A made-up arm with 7 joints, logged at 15 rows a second.
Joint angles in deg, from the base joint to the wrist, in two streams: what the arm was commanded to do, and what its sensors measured. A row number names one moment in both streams.
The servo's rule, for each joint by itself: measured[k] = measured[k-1] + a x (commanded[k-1-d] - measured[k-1]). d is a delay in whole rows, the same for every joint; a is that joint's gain. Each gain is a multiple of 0.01, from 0.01 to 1. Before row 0 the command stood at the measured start. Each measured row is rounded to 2 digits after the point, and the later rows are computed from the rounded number. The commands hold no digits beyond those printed.
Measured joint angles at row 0:
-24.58, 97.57, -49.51, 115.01, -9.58, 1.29, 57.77
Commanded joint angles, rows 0 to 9:
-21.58, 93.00, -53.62, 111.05, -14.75, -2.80, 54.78
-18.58, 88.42, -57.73, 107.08, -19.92, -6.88, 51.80
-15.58, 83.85, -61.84, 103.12, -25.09, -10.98, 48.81
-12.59, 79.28, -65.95, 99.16, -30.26, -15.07, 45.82
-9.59, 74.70, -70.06, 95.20, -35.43, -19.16, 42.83
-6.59, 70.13, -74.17, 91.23, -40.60, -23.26, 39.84
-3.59, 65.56, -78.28, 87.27, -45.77, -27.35, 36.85
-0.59, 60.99, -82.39, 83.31, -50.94, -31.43, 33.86
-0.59, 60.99, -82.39, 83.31, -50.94, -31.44, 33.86
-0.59, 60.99, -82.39, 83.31, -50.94, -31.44, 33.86
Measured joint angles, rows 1 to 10:
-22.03, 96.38, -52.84, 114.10, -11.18, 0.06, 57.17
-19.10, 94.31, -56.80, 112.49, -13.89, -2.02, 56.10
-16.11, 91.59, -60.88, 110.33, -17.36, -4.71, 54.64
-13.12, 88.39, -64.99, 107.76, -21.36, -7.82, 52.88
-10.12, 84.83, -69.10, 104.87, -25.72, -11.22, 50.87
-7.12, 81.01, -73.21, 101.73, -30.33, -14.83, 48.66
-4.12, 76.99, -77.32, 98.40, -35.12, -18.59, 46.30
-1.12, 72.83, -81.43, 94.93, -40.02, -22.44, 43.81
-0.67, 69.75, -82.21, 92.26, -43.41, -25.14, 41.82
-0.60, 67.47, -82.36, 90.20, -45.74, -27.03, 40.23
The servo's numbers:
d 0
a 0.85 0.26 0.81 0.23 0.31 0.30 0.20

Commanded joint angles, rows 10 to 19:
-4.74, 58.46, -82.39, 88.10, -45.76, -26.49, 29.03
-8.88, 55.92, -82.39, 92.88, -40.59, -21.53, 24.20
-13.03, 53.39, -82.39, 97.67, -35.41, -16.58, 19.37
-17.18, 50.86, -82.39, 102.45, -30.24, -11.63, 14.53
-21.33, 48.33, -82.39, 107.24, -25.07, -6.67, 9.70
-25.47, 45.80, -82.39, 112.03, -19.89, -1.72, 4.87
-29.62, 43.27, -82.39, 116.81, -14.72, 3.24, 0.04
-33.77, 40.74, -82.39, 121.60, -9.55, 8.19, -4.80
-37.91, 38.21, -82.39, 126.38, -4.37, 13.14, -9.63
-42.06, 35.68, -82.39, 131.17, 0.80, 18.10, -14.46
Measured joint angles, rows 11 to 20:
-4.12, 65.13, -82.38, 89.72, -45.75, -26.87, 37.99
-8.17, 62.74, -82.39, 90.45, -44.15, -25.27, 35.23
-12.30, 60.31, -82.39, 92.11, -41.44, -22.66, 32.06
-16.45, 57.85, -82.39, 94.49, -37.97, -19.35, 28.55
-20.60, 55.37, -82.39, 97.42, -33.97, -15.55, 24.78
-24.74, 52.88, -82.39, 100.78, -29.61, -11.40, 20.80
-28.89, 50.38, -82.39, 104.47, -24.99, -7.01, 16.65
-33.04, 47.87, -82.39, 108.41, -20.20, -2.45, 12.36
-37.18, 45.36, -82.39, 112.54, -15.29, 2.23, 7.96
-41.33, 42.84, -82.39, 116.82, -10.30, 6.99, 3.48

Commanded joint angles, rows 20 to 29:
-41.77, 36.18, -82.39, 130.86, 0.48, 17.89, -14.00
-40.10, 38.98, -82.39, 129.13, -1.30, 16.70, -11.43
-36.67, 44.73, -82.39, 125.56, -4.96, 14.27, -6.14
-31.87, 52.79, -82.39, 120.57, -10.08, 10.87, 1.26
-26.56, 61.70, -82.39, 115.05, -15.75, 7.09, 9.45
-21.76, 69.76, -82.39, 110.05, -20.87, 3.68, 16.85
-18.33, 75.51, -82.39, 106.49, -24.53, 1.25, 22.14
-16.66, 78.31, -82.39, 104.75, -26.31, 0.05, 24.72
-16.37, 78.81, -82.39, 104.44, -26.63, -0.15, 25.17
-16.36, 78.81, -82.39, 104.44, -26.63, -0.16, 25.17
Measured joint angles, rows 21 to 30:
-41.70, 41.11, -82.39, 120.05, -6.96, 10.26, -0.02
-40.34, 40.56, -82.39, 122.14, -5.21, 12.19, -2.30
-37.22, 41.64, -82.39, 122.93, -5.13, 12.81, -3.07
-32.67, 44.54, -82.39, 122.39, -6.66, 12.23, -2.20
-27.48, 49.00, -82.39, 120.70, -9.48, 10.69, 0.13
-22.62, 54.40, -82.39, 118.25, -13.01, 8.59, 3.47
-18.97, 59.89, -82.39, 115.55, -16.58, 6.39, 7.20
-17.01, 64.68, -82.39, 113.07, -19.60, 4.49, 10.70
-16.47, 68.35, -82.39, 111.09, -21.78, 3.10, 13.59
-16.38, 71.07, -82.39, 109.56, -23.28, 2.12, 15.91

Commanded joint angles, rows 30 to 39:
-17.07, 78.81, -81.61, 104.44, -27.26, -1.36, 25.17
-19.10, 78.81, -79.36, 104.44, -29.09, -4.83, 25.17
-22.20, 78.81, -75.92, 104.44, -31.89, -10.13, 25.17
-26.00, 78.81, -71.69, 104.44, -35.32, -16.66, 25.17
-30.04, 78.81, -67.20, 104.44, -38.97, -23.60, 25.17
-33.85, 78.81, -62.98, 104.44, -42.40, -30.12, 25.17
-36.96, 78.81, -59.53, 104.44, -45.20, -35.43, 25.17
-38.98, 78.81, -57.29, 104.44, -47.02, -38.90, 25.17
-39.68, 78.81, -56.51, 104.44, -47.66, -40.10, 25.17
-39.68, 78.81, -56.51, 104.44, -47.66, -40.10, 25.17
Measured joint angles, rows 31 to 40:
-16.97, 73.08, -81.76, 108.38, -24.51, 1.08, 17.76
-18.78, 74.57, -79.82, 107.47, -25.93, -0.69, 19.24
-21.69, 75.67, -76.66, 106.77, -27.78, -3.52, 20.43
-25.35, 76.49, -72.63, 106.23, -30.12, -7.46, 21.38
-29.34, 77.09, -68.23, 105.82, -32.86, -12.30, 22.14
-33.17, 77.54, -63.98, 105.50, -35.82, -17.65, 22.75
-36.39, 77.87, -60.38, 105.26, -38.73, -22.98, 23.23
-38.59, 78.11, -57.88, 105.07, -41.30, -27.76, 23.62
-39.52, 78.29, -56.77, 104.93, -43.27, -31.46, 23.93
-39.66, 78.43, -56.56, 104.82, -44.63, -34.05, 24.18

